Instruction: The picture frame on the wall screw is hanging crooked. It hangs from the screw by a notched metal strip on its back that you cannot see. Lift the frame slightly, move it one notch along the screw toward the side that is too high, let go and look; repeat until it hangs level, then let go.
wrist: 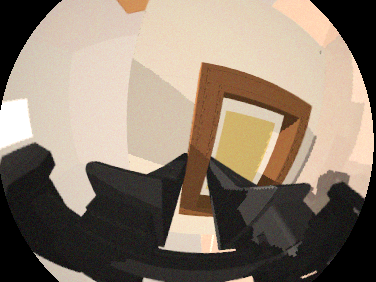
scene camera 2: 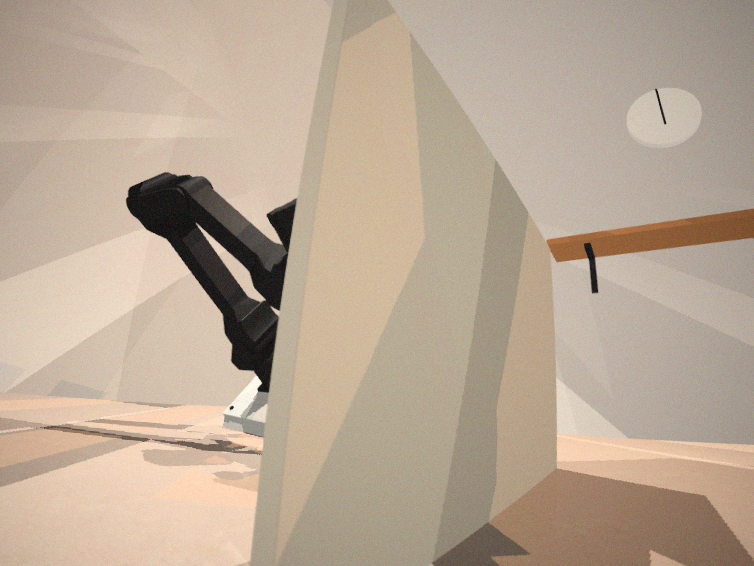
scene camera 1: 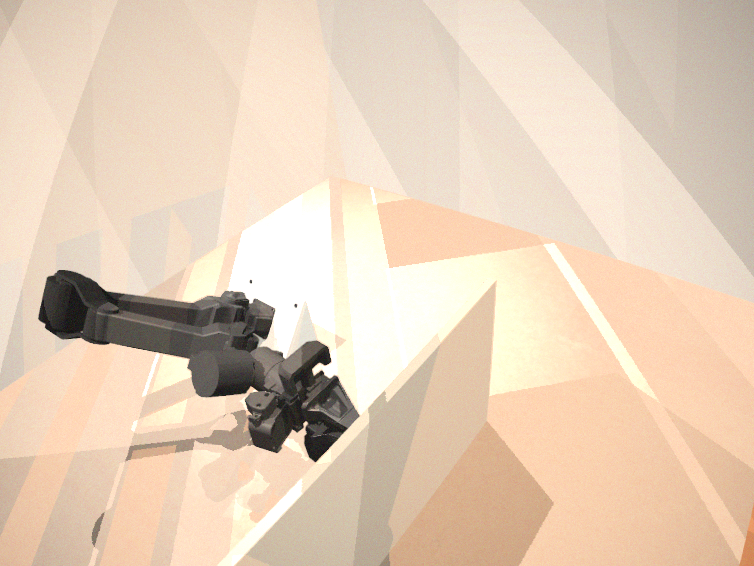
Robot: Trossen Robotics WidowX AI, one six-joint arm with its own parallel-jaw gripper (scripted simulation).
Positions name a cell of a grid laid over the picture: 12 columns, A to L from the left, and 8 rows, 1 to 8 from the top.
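My gripper (scene camera 1: F7) is visible, also in the wrist view (wrist: G5). A wall panel (scene camera 2: G6) is present and shows in the wrist view (wrist: F2) too. A picture frame (wrist: I4) is present as well; scene camera 1 does not show the picture frame, which is hidden by the wall panel, and scene camera 2 does not show the picture frame, which is hidden by the wall panel.
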